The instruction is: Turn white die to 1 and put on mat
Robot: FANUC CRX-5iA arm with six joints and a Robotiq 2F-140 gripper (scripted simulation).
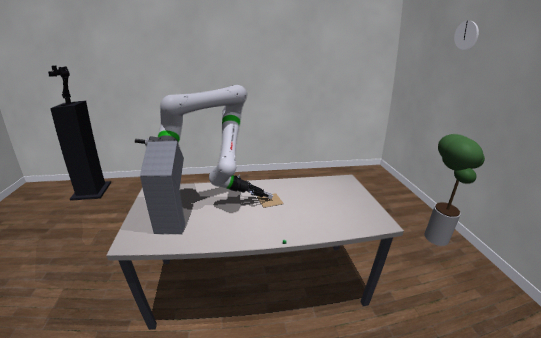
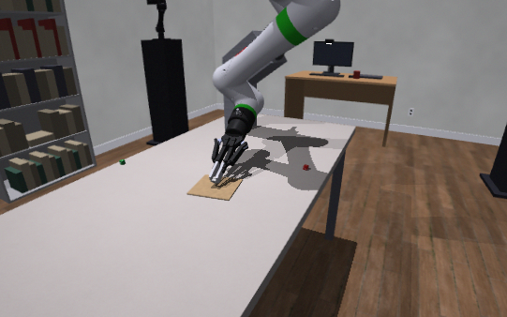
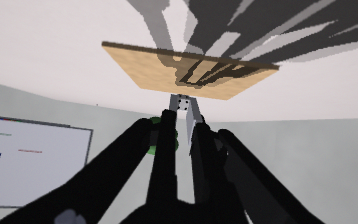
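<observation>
Right now my hand is 2 cm short of the white die and 2 cm above it. Also, from my hand: red die: 23 cm behind, 24 cm to the left, 4 cm below; then tan mat: 2 cm ahead, 4 cm below; then green die: 44 cm to the right, 4 cm below.
</observation>
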